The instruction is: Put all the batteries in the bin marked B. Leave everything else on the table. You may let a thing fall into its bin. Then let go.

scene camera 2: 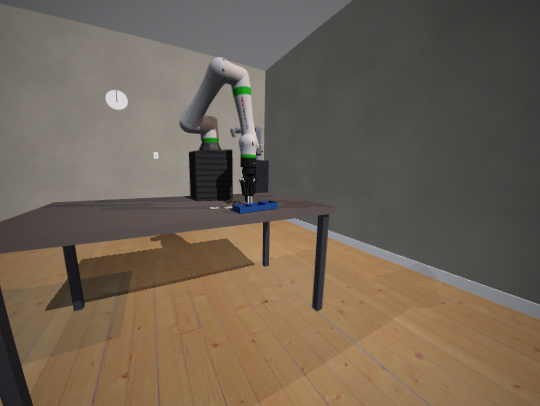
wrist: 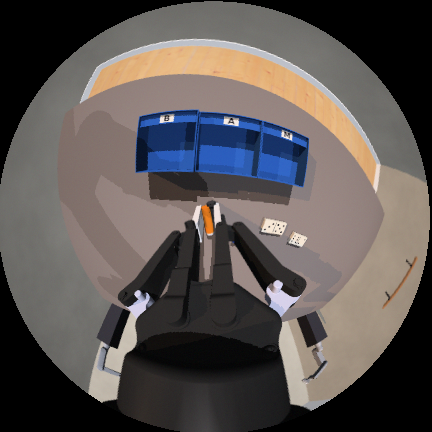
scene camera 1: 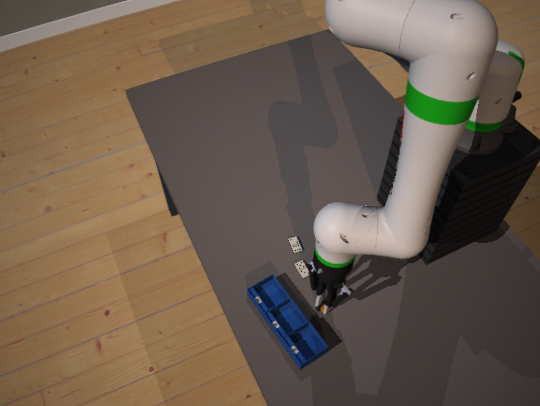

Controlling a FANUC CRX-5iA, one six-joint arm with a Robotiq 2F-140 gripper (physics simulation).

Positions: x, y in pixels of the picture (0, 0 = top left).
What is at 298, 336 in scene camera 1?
A blue three-compartment bin.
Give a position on a blue three-compartment bin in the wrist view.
188, 139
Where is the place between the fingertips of my gripper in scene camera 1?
323, 307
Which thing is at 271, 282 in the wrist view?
My gripper.
